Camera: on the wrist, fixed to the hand. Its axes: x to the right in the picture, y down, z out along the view.
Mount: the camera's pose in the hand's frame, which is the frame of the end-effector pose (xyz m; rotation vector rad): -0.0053 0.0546 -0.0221 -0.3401 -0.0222 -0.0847
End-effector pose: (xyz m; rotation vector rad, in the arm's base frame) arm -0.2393 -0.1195 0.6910 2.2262 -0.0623 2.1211
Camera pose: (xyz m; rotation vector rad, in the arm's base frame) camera -0.2657 -0.1723 0.6878 2.0169 -0.3001 1.8778
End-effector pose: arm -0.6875 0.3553 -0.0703 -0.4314 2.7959 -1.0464
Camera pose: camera -0.6993 0.4100 -0.0895 -0.5968 2.9624 -0.5707
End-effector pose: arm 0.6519 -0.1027 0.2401 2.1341 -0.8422 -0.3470
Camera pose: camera 0.6343 -0.1114 0.2959 1.8538 -0.6536 -0.5199
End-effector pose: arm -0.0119 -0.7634 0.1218 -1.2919 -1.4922 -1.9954
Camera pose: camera 0.0195 -0.8058 0.1485 -1.4014 -1.2730 -2.3753
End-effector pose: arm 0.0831 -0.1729 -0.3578 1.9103 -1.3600 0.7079
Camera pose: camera 0.0286 -0.1648 -0.3364 1.6955 -1.3100 0.3856
